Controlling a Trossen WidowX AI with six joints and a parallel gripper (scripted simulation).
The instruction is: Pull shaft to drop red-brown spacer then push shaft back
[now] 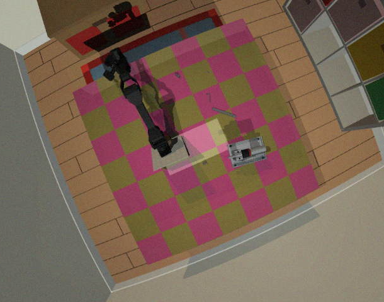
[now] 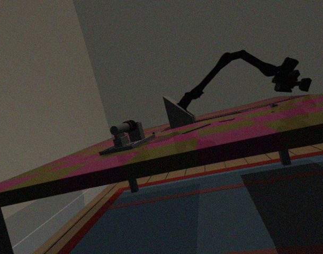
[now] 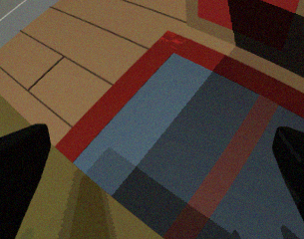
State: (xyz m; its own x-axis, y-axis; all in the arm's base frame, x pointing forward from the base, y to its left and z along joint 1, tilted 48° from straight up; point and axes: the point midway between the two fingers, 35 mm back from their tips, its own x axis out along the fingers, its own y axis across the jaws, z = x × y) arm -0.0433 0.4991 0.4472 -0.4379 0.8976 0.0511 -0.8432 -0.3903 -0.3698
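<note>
Right now my gripper tip is 920 mm to the left of the grey shaft, 460 mm short of it and 60 mm below it. Also, from my gripper tip: grey bolt: 370 mm ahead, 280 mm to the right, 10 mm below; then thin grey bar: 650 mm to the right, 510 mm ahead, 20 mm below; then support block: 940 mm to the right, 520 mm ahead, 30 mm above.
</note>
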